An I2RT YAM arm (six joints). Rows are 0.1 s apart.
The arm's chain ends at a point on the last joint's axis. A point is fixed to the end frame.
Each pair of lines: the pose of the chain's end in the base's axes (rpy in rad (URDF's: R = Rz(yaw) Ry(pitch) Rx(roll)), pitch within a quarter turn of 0, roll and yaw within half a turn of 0; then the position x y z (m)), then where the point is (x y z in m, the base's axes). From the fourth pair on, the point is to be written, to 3 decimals.
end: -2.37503, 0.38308, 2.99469, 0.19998, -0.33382, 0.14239
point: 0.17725 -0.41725 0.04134
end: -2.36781, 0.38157, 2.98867, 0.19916, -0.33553, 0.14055
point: 0.17545 -0.41941 0.04010
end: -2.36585, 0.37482, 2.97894, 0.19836, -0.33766, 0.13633
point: 0.17307 -0.42135 0.03611
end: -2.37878, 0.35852, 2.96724, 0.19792, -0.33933, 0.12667
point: 0.171 -0.421 0.026
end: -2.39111, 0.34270, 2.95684, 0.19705, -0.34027, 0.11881
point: 0.168 -0.421 0.017
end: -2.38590, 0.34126, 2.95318, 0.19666, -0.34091, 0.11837
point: 0.167 -0.422 0.017
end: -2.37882, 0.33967, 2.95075, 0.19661, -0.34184, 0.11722
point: 0.166 -0.423 0.016
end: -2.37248, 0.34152, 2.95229, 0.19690, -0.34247, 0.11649
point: 0.166 -0.424 0.016
